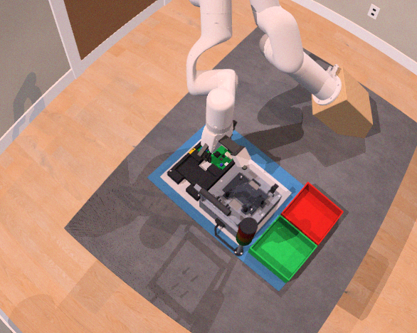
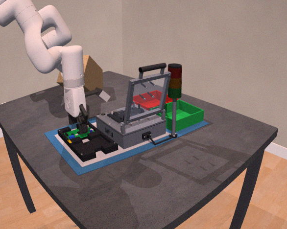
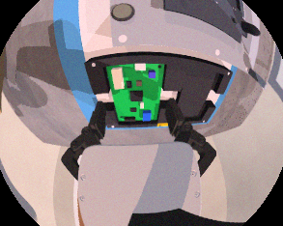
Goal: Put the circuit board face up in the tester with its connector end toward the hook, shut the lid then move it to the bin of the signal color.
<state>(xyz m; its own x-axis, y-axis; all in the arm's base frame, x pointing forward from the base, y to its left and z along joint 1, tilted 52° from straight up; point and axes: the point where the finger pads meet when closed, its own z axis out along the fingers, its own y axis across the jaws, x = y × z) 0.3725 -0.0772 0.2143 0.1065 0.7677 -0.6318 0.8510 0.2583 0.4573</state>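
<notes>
My hand is 30 mm above the green circuit board. The rest, counted from my hand: black latch hook (30 mm ahead, 230 mm to the left, 40 mm above); clear lid (200 mm ahead, 140 mm to the left, 140 mm above); plate (90 mm ahead, 170 mm to the left, 20 mm above).
</notes>
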